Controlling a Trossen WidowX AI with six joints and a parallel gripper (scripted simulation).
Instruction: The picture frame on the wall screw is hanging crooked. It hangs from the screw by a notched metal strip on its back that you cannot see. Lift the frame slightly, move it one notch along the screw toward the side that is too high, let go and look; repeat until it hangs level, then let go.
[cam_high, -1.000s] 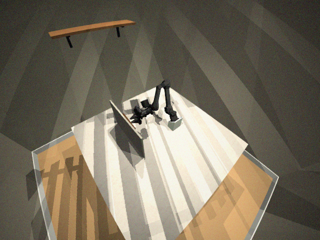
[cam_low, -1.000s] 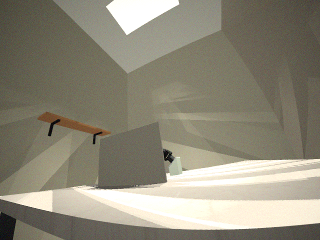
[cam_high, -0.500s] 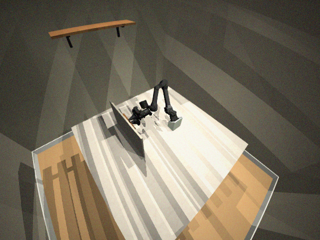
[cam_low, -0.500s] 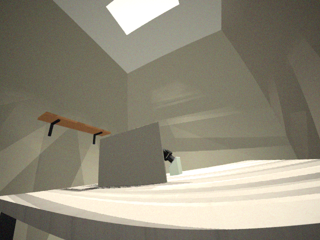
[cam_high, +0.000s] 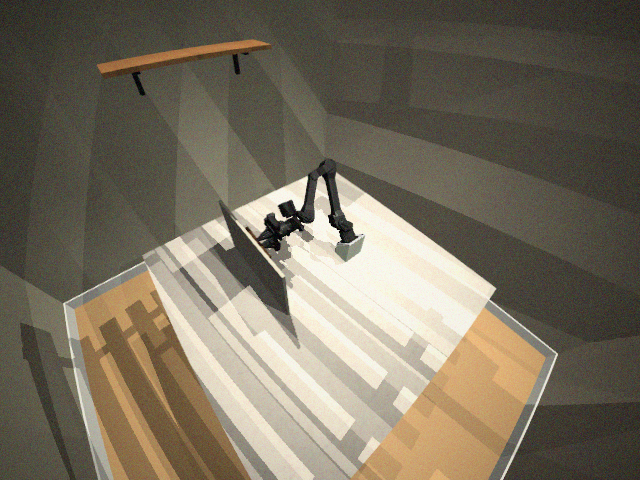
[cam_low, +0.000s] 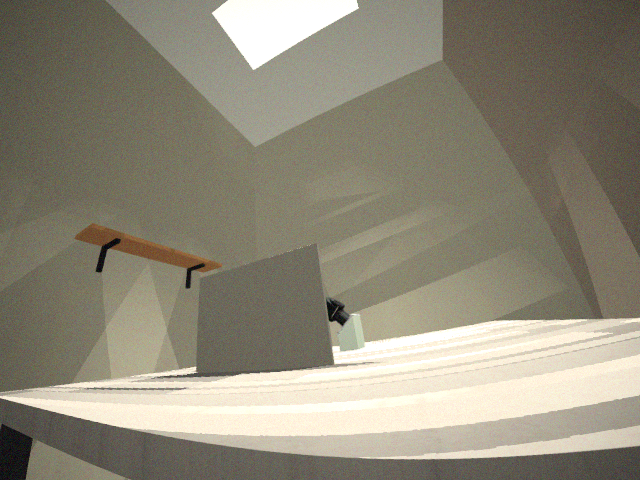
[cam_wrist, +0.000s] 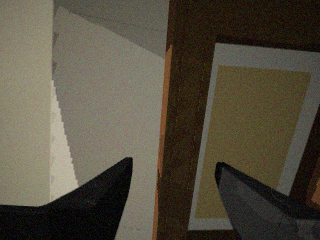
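Right now my gripper tip is 5 cm above the wooden picture frame, 1 cm to the left of it and 1 cm short of it. The rest, counted from my gripper tip: upright wall panel (7 cm below, 2 cm ahead).
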